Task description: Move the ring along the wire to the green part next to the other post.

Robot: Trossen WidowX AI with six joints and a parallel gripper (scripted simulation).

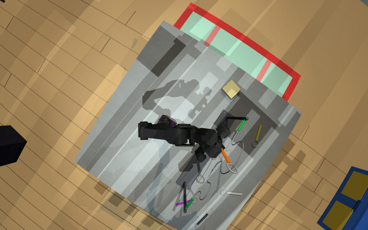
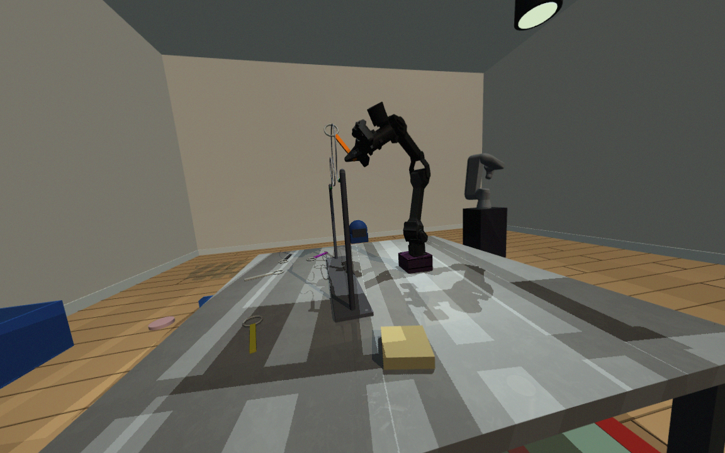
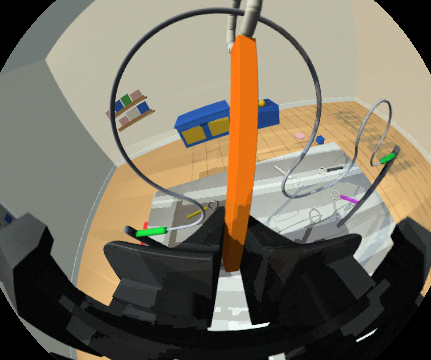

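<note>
The ring with orange handle lies 8 cm above my gripper tip, 3 cm to the right of it and 2 cm ahead of it. The rest, counted from my gripper tip: yellow-handled ring (47 cm below, 30 cm ahead, 20 cm to the left); then purple-handled ring (48 cm to the right, 47 cm below, 17 cm ahead); then tan block (46 cm below, 37 cm to the left, 7 cm behind).
</note>
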